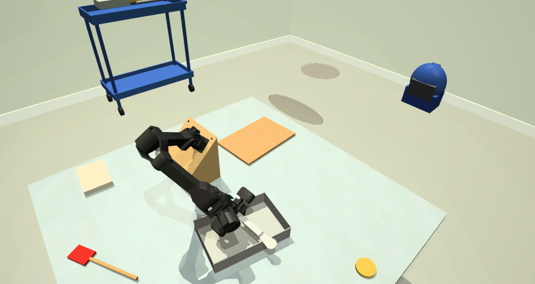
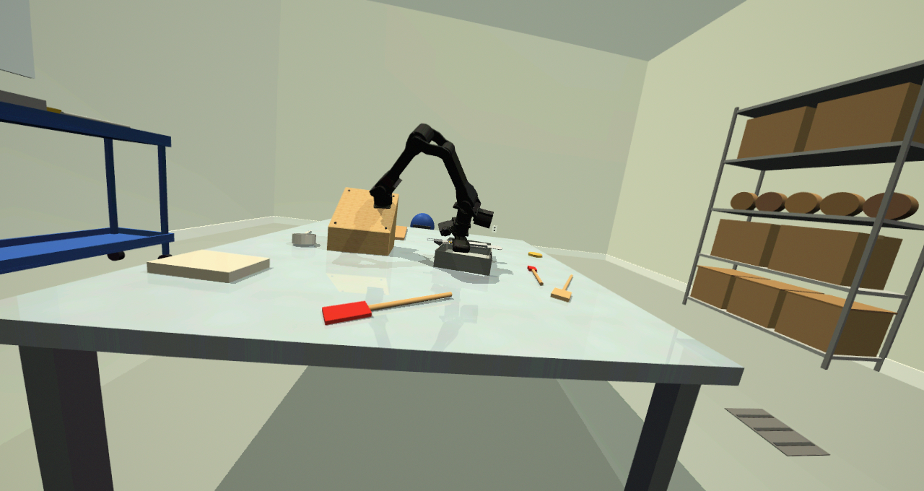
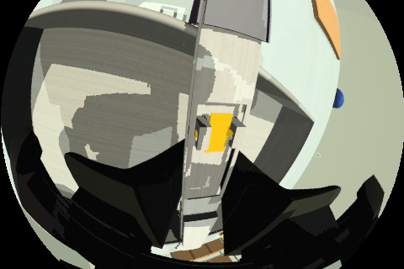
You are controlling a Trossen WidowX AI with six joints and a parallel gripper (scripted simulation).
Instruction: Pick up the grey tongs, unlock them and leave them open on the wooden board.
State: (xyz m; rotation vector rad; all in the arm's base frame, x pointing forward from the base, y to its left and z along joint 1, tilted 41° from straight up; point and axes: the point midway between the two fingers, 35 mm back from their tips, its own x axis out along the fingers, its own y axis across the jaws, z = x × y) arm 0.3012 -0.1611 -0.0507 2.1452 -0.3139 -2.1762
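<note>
The grey roasting tin is 4 cm ahead of my gripper tip, 3 cm to the right of it and 1 cm below it. Round my gripper tip: yellow disc 45 cm ahead, 15 cm to the left, 3 cm below; red spatula 25 cm behind, 46 cm to the right, 3 cm below; yellow lock piece 3 cm behind, 2 cm to the right, 3 cm above.
</note>
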